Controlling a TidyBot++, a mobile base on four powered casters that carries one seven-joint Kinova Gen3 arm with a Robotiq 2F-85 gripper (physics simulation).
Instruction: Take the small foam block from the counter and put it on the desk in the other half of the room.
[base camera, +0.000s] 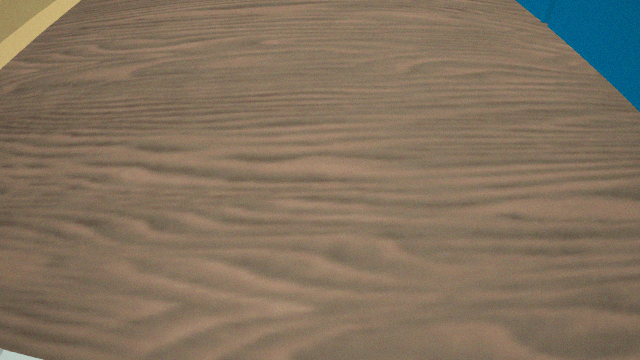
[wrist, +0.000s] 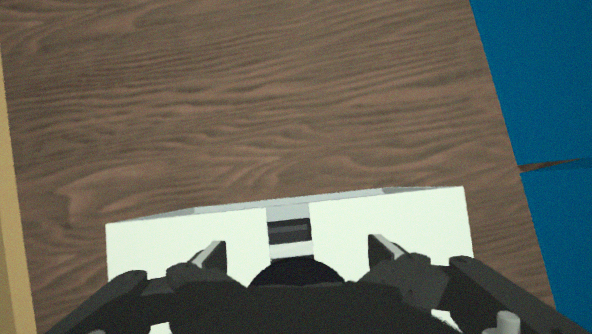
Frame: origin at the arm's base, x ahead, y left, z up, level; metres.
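Seen in the pictures: gripper, fingertip midpoint: (wrist: 297, 253).
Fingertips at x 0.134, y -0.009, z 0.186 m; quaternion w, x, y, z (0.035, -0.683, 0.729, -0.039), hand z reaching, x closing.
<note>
A point is followed by its place in that frame.
My gripper (wrist: 297, 253) {x 0.134, y -0.009, z 0.186 m} shows only in the wrist view, at the bottom edge. Its two dark fingers stand wide apart with nothing between them. It hangs over the white top of my own base (wrist: 388, 220) {x 0.115, y -0.138, z -0.014 m}, which has a grey and black slot in the middle. The small foam block, the counter and the desk are in neither view.
Brown wood-grain floor (base camera: 318, 178) {x 0.445, y 0.020, z -0.396 m} (wrist: 287, 90) {x 0.461, y -0.025, z -0.396 m} fills both views. A blue wall (base camera: 595, 35) {x 0.892, y -0.599, z -0.332 m} (wrist: 501, 54) {x 0.490, y -0.644, z -0.344 m} runs along the right side. In the base camera view, a tan wall with a pale yellow strip (base camera: 31, 30) {x 0.944, y 0.857, z -0.372 m} cuts the top left corner.
</note>
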